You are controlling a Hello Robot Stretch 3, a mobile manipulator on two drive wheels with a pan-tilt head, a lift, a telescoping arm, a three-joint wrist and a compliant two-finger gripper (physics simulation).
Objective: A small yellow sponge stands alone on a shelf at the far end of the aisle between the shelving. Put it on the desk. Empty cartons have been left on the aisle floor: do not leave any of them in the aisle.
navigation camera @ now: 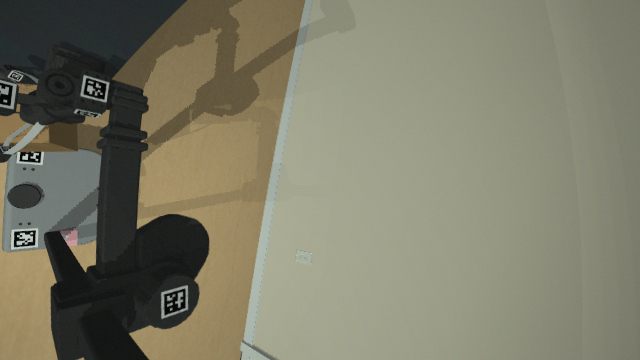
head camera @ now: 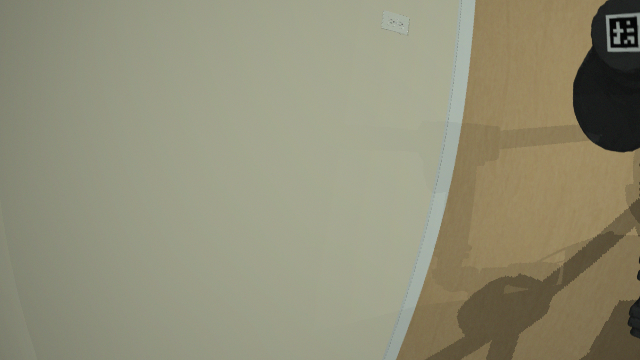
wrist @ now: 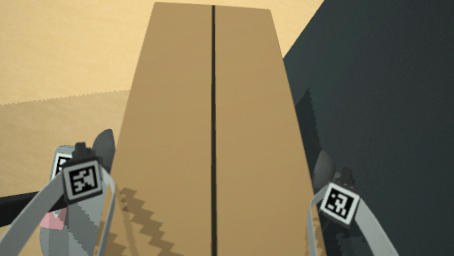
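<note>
A brown carton [wrist: 175,100] with a black seam along its top lies between the two fingers of my gripper [wrist: 216,158] in the wrist view. The fingers press on its left and right sides, and the gripper is shut on it. Part of the carton [navigation camera: 62,137] also shows at the left of the navigation view, beyond my wrist and beside my base. Whether its underside touches the floor is hidden. The yellow sponge and the desk do not show in these views.
A dark shelving side [wrist: 390,100] [navigation camera: 65,22] stands close to the carton, on its right in the wrist view. My base [navigation camera: 60,172] is below the arm. A pale wall [head camera: 225,175] [navigation camera: 425,175] with an outlet [head camera: 395,23] [navigation camera: 304,257] rises beyond the wooden floor [head camera: 525,200].
</note>
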